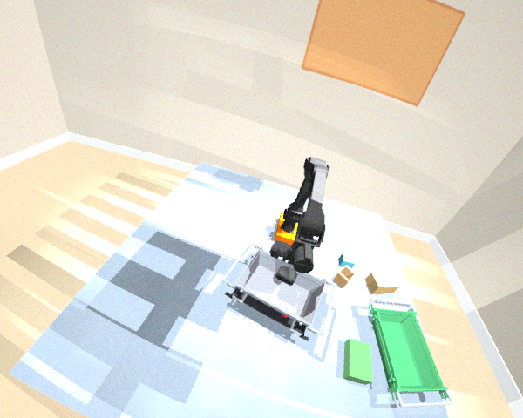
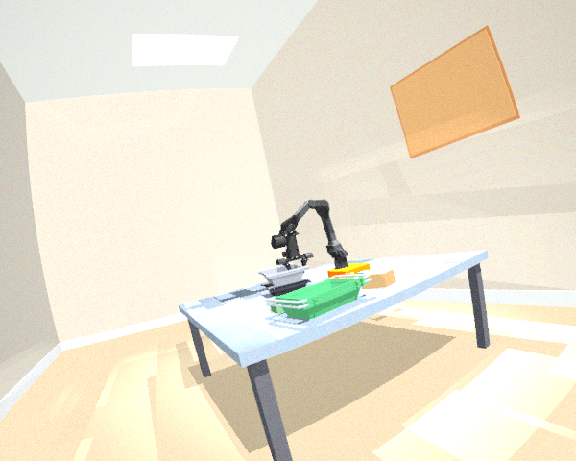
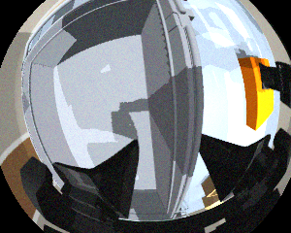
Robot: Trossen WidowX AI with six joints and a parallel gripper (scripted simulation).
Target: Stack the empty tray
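Now: gripper tip 8 cm short of the clear tray, 1 cm to the left of it and 3 cm below it. From my gripper tip the other things lie so: green block 18 cm ahead, 33 cm to the left, 6 cm below; tan wedge 19 cm behind, 43 cm to the left, 5 cm below; cyan block 25 cm behind, 25 cm to the left, 6 cm below.
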